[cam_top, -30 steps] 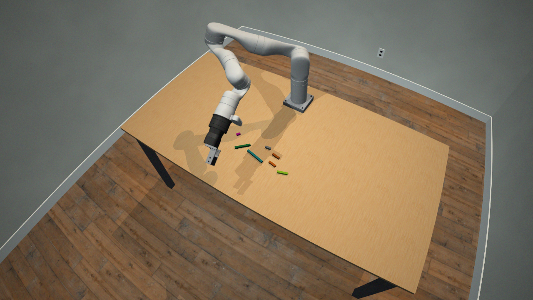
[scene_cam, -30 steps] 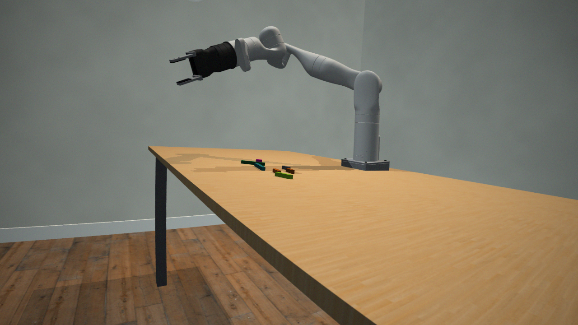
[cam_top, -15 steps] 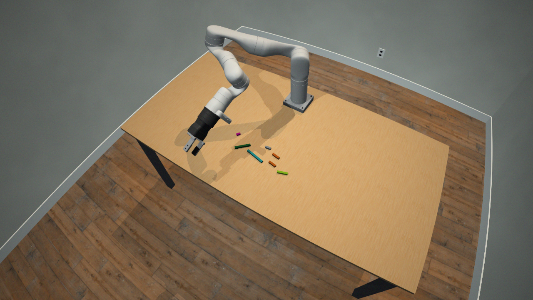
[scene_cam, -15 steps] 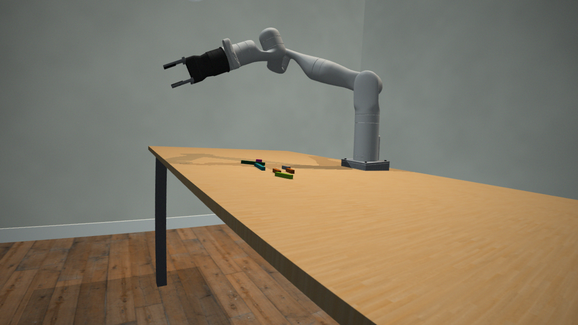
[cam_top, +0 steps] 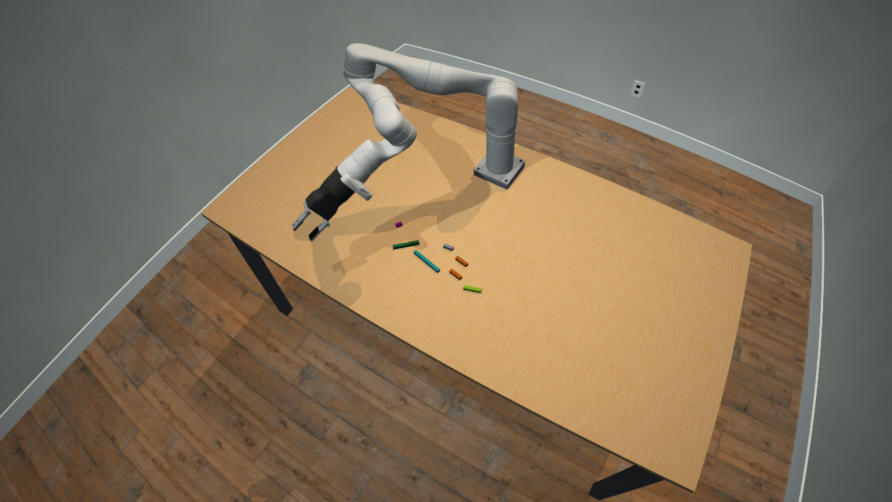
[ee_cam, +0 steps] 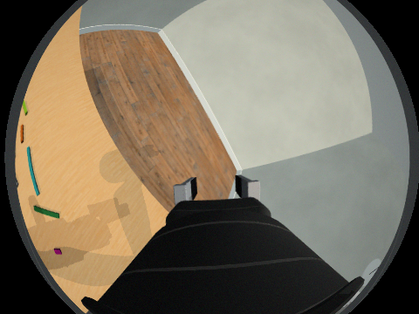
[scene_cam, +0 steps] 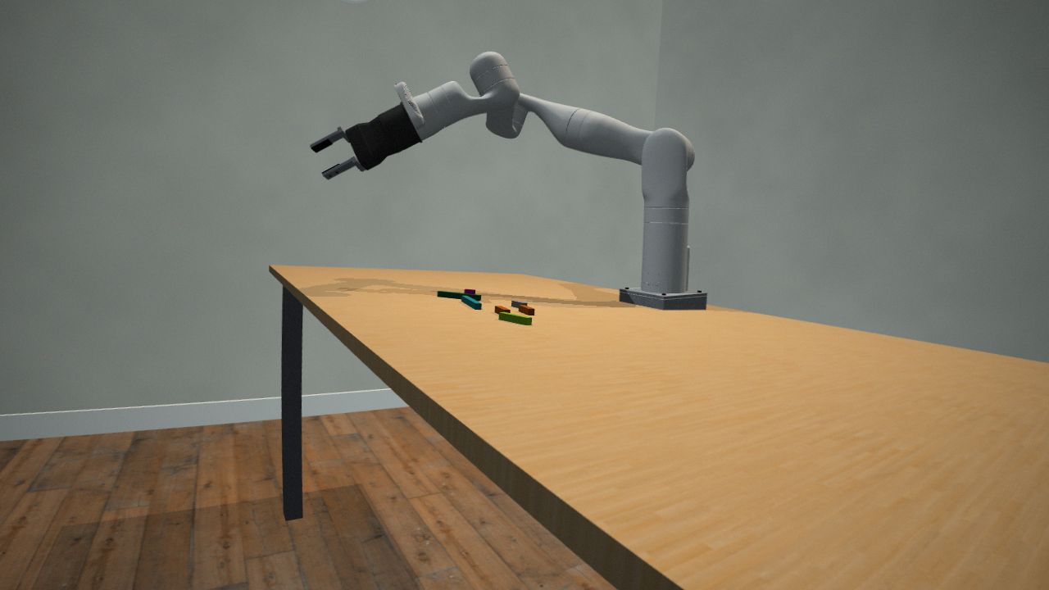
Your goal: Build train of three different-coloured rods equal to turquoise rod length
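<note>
Now: the magenta rod 27 cm behind my hand, 8 cm to the left of it and 23 cm below it. From my hand the other things lie so: green rod (21 cm behind, 14 cm to the left, 23 cm below); then grey rod (26 cm behind, 26 cm to the left, 23 cm below); then turquoise rod (19 cm behind, 22 cm to the left, 23 cm below).
</note>
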